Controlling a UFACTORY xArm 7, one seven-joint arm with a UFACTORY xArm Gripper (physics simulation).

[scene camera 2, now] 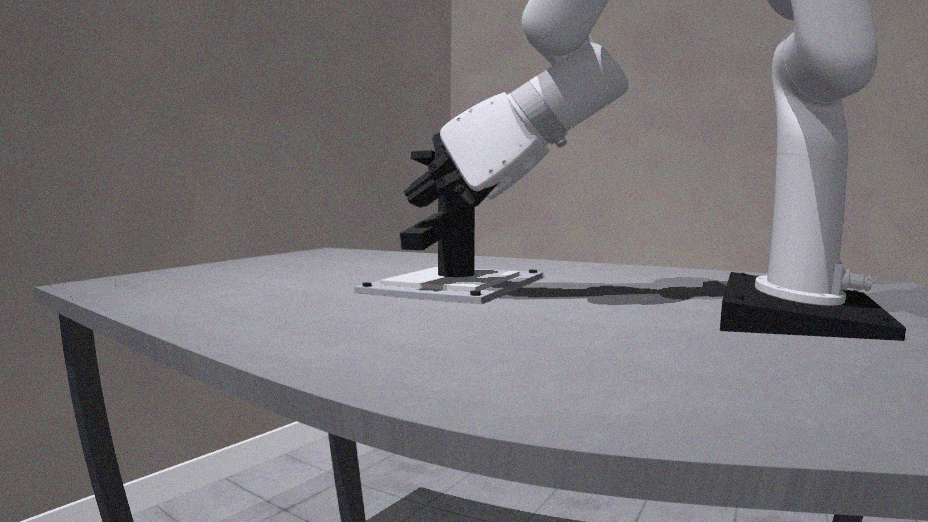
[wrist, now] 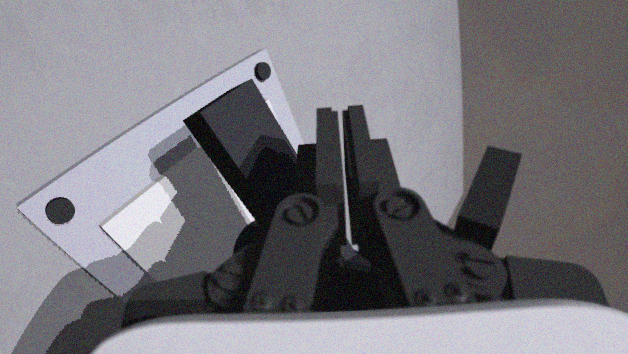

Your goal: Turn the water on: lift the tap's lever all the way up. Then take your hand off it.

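Pixels of known places: gripper, fingertip midpoint: [scene camera 2: 411,200] [wrist: 341,139]; arm's base, origin of the base link: [scene camera 2: 799,294].
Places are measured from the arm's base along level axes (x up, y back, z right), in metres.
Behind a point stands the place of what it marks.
The tap's upright black body [scene camera 2: 456,236] @(x 0.042, y -0.468, z -0.017 m) stands on a white plate [scene camera 2: 421,297] @(x -0.022, y -0.450, z -0.113 m) [wrist: 110,155] @(x -0.016, y -0.423, z -0.103 m). Its spout [scene camera 2: 419,235] @(x 0.050, y -0.448, z -0.118 m) [wrist: 235,120] @(x 0.054, y -0.458, z -0.111 m) sticks out low on the left in the scene view. The end of the dark lever [scene camera 2: 422,155] @(x 0.144, y -0.462, z -0.096 m) [wrist: 489,185] @(x 0.145, y -0.463, z -0.096 m) shows above my fingers in the scene view and to their right in the wrist view. It looks near level there; its root is hidden behind the gripper. My gripper [scene camera 2: 412,196] @(x 0.090, y -0.477, z -0.097 m) [wrist: 341,139] @(x 0.090, y -0.477, z -0.097 m) is shut and empty, tilted down beside the tap's top, between lever and spout in height. I cannot tell whether it touches the lever.
The plate has dark screws at its corners and lies on the grey table [scene camera 2: 519,370] @(x -0.024, y -0.210, z -0.308 m). The robot's black base block [scene camera 2: 804,321] @(x -0.010, y 0.006, z -0.111 m) stands at the right. The arm comes down from the upper right. A wall is behind the table.
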